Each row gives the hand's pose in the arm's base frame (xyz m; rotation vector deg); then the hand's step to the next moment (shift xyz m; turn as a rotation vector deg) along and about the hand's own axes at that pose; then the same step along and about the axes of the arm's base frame.
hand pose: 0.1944 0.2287 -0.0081 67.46 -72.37 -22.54
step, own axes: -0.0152 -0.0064 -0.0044 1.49 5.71 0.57
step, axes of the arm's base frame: 0.0011 0.0114 -0.0127 -2.01 0.91 5.50
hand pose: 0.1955 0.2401 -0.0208 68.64 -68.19 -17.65
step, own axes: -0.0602 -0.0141 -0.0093 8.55 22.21 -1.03
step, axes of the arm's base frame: -0.0118 0.0434 -0.0434 -3.98 3.31 23.25
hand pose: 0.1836 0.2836 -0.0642 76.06 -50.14 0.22
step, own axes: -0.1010 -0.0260 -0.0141 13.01 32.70 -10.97
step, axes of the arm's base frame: -0.0498 0.0513 -0.0772 -0.39 12.58 34.65
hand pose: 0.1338 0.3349 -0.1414 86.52 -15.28 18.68
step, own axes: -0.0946 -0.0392 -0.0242 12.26 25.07 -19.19
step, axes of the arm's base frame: -0.0740 0.0187 -0.0725 1.50 20.51 26.91
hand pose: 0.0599 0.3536 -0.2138 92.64 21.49 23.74
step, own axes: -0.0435 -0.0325 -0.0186 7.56 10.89 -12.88
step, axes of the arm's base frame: -0.0470 -0.0017 -0.0329 0.44 13.95 12.12
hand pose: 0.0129 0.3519 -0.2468 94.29 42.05 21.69
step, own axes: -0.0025 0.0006 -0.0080 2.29 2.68 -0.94
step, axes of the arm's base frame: -0.0066 0.0044 0.0027 1.81 2.02 2.44
